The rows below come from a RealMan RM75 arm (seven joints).
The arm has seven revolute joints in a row. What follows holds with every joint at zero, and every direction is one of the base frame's.
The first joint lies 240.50 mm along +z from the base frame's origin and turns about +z.
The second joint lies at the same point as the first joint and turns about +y.
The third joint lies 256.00 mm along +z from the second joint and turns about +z.
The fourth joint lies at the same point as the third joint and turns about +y.
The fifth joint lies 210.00 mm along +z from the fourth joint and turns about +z.
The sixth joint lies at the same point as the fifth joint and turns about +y.
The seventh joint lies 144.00 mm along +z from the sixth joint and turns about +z.
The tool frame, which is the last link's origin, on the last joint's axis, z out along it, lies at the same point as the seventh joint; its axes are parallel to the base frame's.
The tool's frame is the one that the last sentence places.
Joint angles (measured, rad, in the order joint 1, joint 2, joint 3, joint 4, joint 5, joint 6, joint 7), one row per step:
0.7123, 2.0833, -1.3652, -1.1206, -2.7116, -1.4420, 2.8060
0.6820, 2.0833, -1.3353, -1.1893, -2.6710, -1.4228, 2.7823
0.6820, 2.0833, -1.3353, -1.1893, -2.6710, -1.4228, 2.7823
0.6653, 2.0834, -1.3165, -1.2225, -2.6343, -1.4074, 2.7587
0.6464, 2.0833, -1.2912, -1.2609, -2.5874, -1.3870, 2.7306
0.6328, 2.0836, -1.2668, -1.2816, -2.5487, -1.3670, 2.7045
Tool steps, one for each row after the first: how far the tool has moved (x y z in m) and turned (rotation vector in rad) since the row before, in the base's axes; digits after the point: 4 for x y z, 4 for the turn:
-0.0077, 0.0035, 0.0096, 0.0496, 0.0641, 0.0427
0.0000, 0.0000, 0.0000, 0.0000, 0.0000, 0.0000
-0.0050, 0.0017, 0.0049, 0.0242, 0.0458, 0.0308
-0.0062, 0.0024, 0.0071, 0.0341, 0.0566, 0.0373
-0.0033, 0.0022, 0.0057, 0.0287, 0.0455, 0.0263

